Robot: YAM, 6 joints.
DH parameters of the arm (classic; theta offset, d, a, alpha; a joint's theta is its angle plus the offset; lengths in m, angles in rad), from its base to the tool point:
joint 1: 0 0.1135 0.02 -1.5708
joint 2: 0 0 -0.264 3.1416
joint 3: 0.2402 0 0.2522 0
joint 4: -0.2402 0 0.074 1.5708
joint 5: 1.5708 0 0 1.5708
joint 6: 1.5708 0.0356 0 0
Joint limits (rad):
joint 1: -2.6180..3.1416
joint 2: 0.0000..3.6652
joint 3: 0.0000..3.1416
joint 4: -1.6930..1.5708
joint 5: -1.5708..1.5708
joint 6: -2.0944..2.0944
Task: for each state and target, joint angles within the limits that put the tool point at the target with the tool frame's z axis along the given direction. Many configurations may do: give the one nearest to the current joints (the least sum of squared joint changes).
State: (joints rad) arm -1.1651 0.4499 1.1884 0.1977 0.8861 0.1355
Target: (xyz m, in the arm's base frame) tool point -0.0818 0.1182 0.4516 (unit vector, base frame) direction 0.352 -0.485 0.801
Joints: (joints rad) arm -0.9625 0.0020 1.1949 -0.2644 -0.0117 0.1355
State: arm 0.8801 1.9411 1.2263 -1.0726 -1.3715 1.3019
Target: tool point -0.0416 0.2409 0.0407 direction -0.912 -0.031 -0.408
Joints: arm 1.6085 1.9922 0.6484 -0.2187 -1.1503 1.3019
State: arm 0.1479 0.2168 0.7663 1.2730 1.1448 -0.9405
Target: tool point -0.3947 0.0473 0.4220 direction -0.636 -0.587 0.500
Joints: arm -0.1813 0.0020 1.6592 0.7183 0.7648 -0.9405
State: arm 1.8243 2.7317 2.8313 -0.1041 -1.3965 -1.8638
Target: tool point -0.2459 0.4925 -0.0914 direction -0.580 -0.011 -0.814
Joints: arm 1.9994 3.2307 2.6625 -0.7261 -0.5614 -1.8638
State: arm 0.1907 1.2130 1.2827 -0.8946 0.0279 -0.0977
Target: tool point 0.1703 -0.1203 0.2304 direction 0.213 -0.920 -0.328
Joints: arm -0.4936 0.9826 0.5160 -0.0178 0.7888 -0.0977
